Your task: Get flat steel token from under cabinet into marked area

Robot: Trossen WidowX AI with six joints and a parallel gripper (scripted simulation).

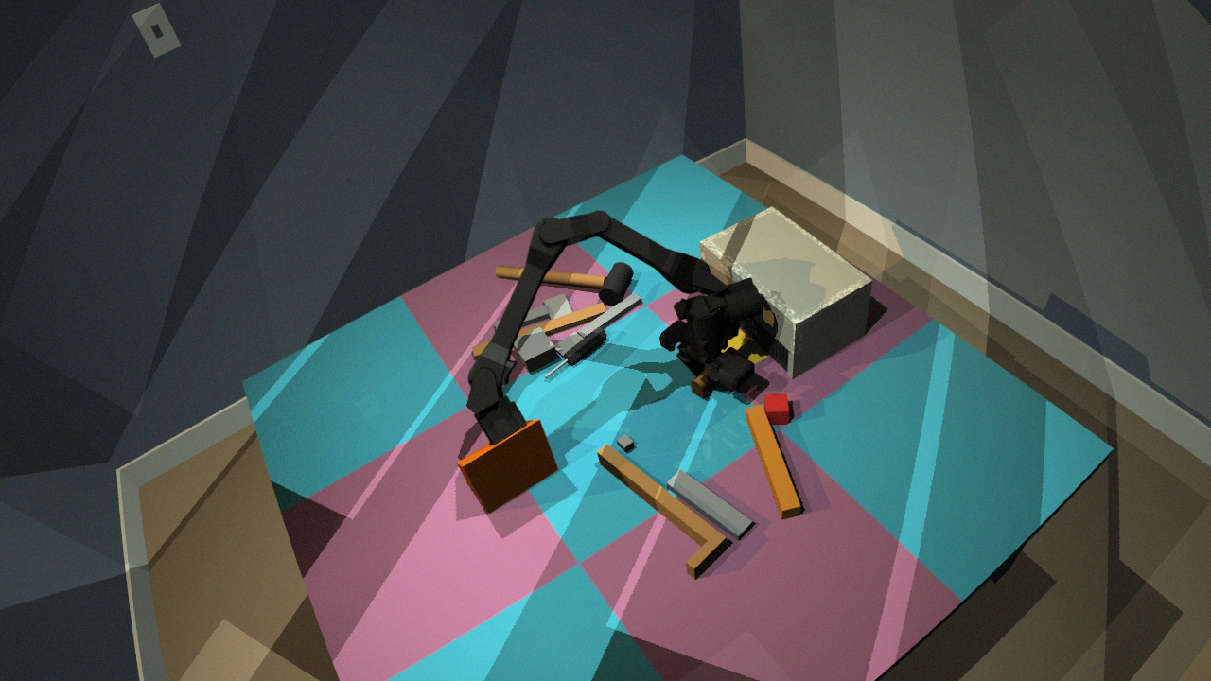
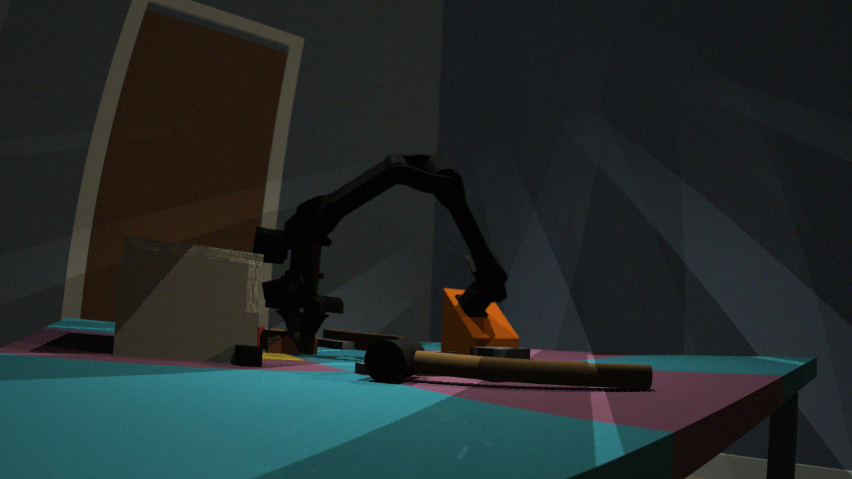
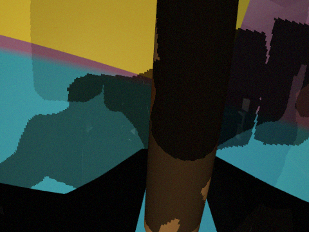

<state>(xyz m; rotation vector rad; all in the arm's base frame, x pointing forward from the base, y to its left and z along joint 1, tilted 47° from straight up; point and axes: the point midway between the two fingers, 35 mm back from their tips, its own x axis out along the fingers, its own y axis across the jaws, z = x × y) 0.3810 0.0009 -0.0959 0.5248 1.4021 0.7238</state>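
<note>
The small grey cube is 200 mm behind my gripper tip and 10 mm to the right of it. The rest, counted from my gripper tip: orange bar: 210 mm to the right, 40 mm behind, 10 mm above; flat grey piece: 260 mm ahead, 70 mm to the left; red cube: 140 mm to the right, 40 mm ahead, 10 mm above.
</note>
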